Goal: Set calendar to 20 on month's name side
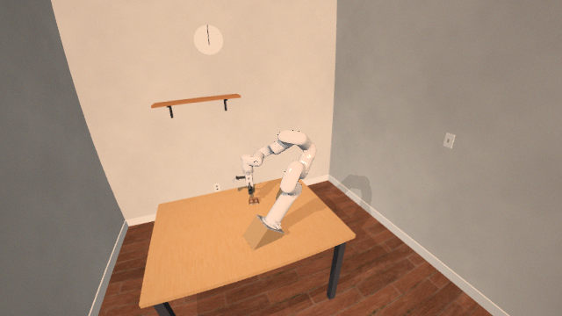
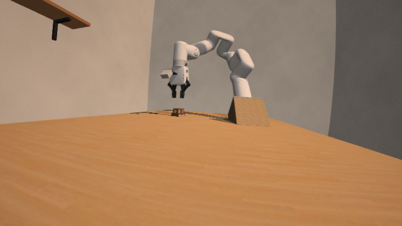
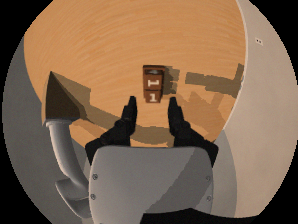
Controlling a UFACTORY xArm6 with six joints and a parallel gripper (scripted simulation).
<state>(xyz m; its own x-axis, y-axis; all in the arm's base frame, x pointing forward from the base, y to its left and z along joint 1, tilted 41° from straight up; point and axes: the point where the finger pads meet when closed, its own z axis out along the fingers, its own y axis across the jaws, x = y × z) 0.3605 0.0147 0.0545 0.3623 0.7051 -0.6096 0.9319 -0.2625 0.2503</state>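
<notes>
Now: hand 10 mm past the brown tray, 20 mm to the left of it and 110 mm above it.
</notes>
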